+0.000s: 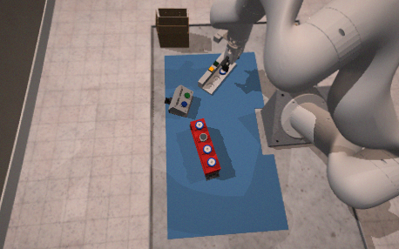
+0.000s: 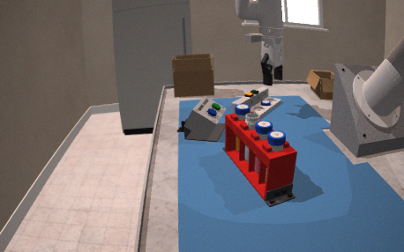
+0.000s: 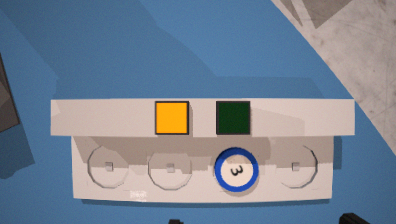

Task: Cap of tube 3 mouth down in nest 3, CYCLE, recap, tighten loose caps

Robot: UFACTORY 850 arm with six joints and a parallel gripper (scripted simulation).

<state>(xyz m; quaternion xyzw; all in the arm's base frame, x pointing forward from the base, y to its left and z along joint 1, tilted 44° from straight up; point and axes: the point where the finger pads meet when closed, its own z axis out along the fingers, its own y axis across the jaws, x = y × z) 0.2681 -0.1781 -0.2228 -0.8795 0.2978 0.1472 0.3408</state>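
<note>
Right now the blue cap is 90 mm below my hand, 20 mm ahead of it and 10 mm to the right of it. Also, from my hand: green key: 200 mm ahead, 150 mm to the left, 40 mm below; blue key: 220 mm ahead, 190 mm to the left, 40 mm below; grey key housing: 220 mm ahead, 170 mm to the left, 50 mm below.
</note>
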